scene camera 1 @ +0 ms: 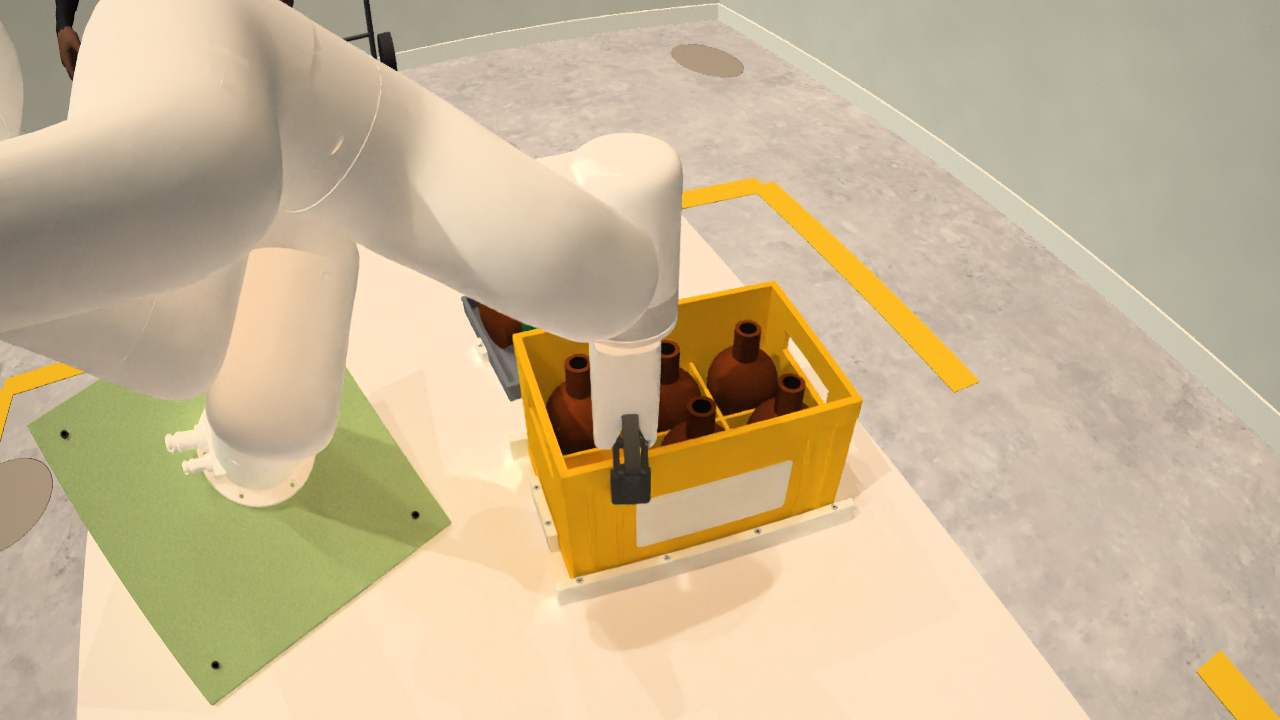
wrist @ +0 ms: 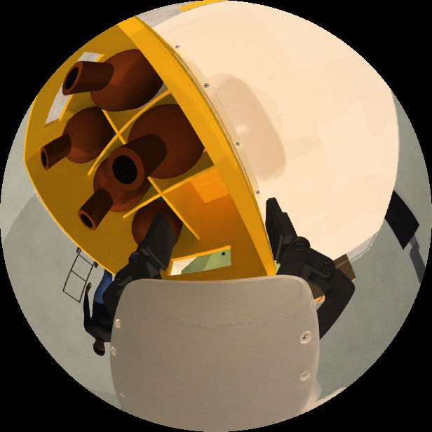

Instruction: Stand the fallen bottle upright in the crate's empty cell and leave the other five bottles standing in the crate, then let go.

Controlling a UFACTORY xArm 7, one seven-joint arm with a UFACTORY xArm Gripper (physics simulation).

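Places are measured from the arm's base along level axes (x ahead, y left, z up), in millimetres.
Pixels of known places: gripper, fingertip midpoint: (scene camera 1: pixel 627 460).
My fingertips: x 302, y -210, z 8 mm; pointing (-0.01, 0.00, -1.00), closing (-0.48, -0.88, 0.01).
For each thing: its top centre in the pictures, then the offset to it from my fingertips. "spot": a spot on its surface instead. Level surfaces: height alone.
- yellow crate, middle of its top: (scene camera 1: pixel 683 366) dy +38, dx +83, dz +41 mm
- fallen brown bottle, middle of its top: (scene camera 1: pixel 542 273) dy +357, dx +96, dz -56 mm
- grey tray, surface spot: (scene camera 1: pixel 503 365) spot: dy +308, dx +11, dz -129 mm
- table, its level: dz -135 mm
The yellow crate (scene camera 1: pixel 814 456) (wrist: pixel 227 165) holds five upright brown bottles: back left (scene camera 1: pixel 572 413) (wrist: pixel 150 225), back middle (scene camera 1: pixel 680 398), back right (scene camera 1: pixel 741 377) (wrist: pixel 90 134), front middle (scene camera 1: pixel 700 416) (wrist: pixel 175 145) and front right (scene camera 1: pixel 789 395) (wrist: pixel 130 80). The empty cell (wrist: pixel 212 212) is at the front left. The fallen brown bottle (scene camera 1: pixel 497 324) lies in the grey tray (scene camera 1: pixel 503 365) behind the crate, mostly hidden by the arm. My gripper (scene camera 1: pixel 631 490) (wrist: pixel 215 218) is open and empty at the crate's front left; in the wrist view one finger covers part of the back left bottle, the other shows outside the front wall.
Pale rails (scene camera 1: pixel 707 548) run along the crate's foot on the table (scene camera 1: pixel 805 626). A green mat (scene camera 1: pixel 268 591) lies under the arm's base. A person (wrist: pixel 97 320) and a hand truck (wrist: pixel 79 275) stand beyond the table. Yellow dividers (wrist: pixel 160 187) separate the crate's cells.
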